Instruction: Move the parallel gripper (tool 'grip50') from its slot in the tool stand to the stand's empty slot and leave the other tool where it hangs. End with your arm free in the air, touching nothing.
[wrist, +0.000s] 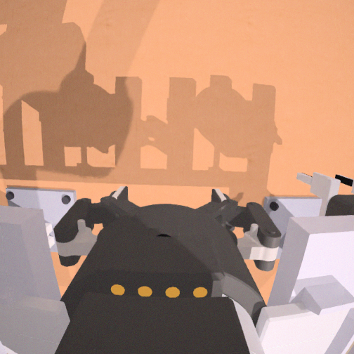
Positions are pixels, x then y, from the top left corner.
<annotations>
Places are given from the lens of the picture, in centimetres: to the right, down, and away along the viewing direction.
black adaptive gripper (168, 250): 0, 2, 4
tool stand (308, 270): 4, 3, 6
</annotations>
